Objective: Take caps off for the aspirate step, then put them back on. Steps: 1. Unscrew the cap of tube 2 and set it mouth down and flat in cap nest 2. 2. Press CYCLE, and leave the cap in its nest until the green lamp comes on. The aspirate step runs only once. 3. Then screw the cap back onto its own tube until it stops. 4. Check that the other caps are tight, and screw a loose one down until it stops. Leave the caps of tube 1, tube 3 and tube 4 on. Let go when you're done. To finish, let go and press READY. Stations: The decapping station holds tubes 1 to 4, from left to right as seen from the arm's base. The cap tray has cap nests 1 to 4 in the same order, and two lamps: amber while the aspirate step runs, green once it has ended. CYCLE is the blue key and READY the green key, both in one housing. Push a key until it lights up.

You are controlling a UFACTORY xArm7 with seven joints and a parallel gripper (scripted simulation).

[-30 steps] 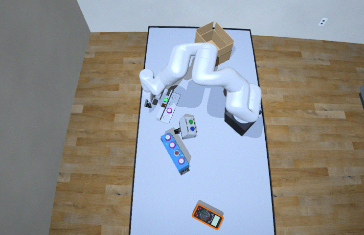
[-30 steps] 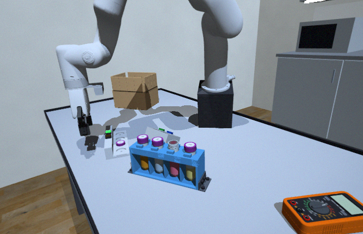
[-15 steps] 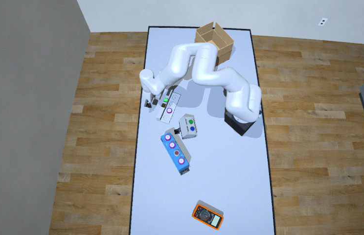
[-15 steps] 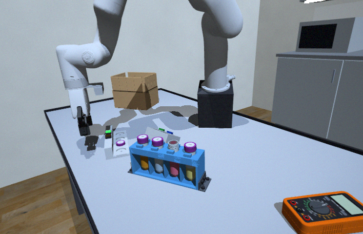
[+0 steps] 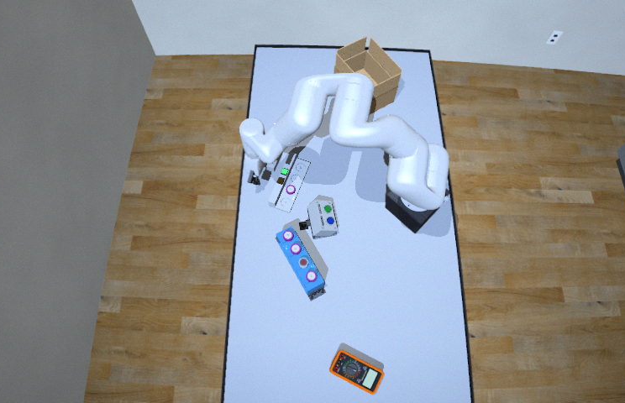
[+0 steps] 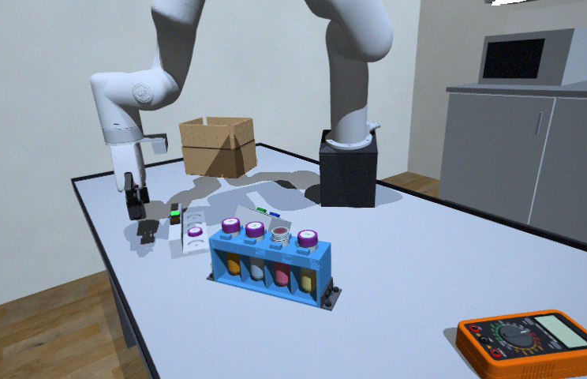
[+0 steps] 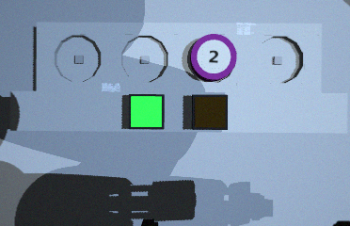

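My gripper is now 11 cm past the purple cap marked 2, 1 cm to the right of it and 9 cm above it. Round my hand: key housing: 25 cm behind, 10 cm to the left, 5 cm below; green ready key: 26 cm behind, 8 cm to the left, 4 cm below; cap 4: 15 cm behind, 22 cm to the left, 1 cm above.
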